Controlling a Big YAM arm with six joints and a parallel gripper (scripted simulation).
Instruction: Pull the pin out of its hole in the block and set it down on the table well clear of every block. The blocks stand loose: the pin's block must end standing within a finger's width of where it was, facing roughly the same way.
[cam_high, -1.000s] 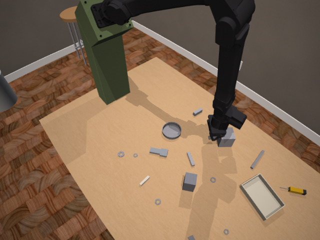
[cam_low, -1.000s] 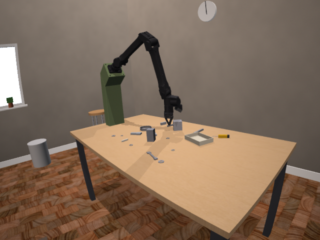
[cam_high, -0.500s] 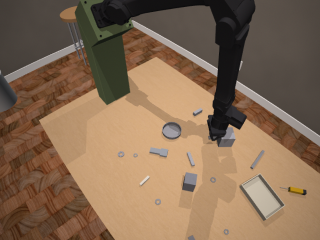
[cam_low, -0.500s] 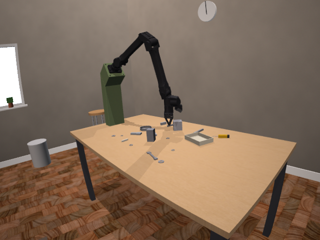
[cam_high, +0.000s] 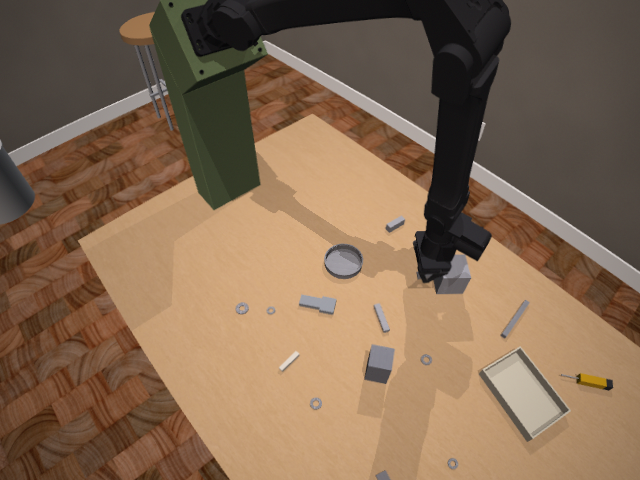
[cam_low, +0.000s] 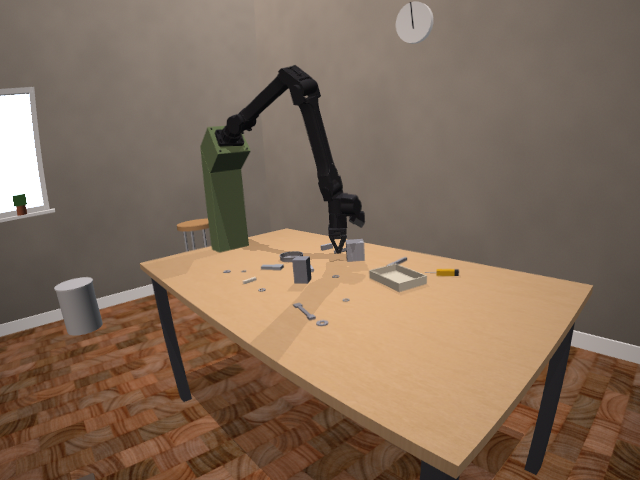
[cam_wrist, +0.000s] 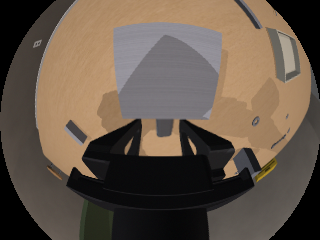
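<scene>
Right now the light grey block is 40 mm to the left of my hand and 30 mm ahead of it. Also, from my hand: round dish 150 mm behind, 130 mm to the right, 30 mm below; long bar 210 mm ahead, 110 mm to the left, 30 mm below; flat bar 150 mm to the right, 30 mm below, 30 mm ahead.
</scene>
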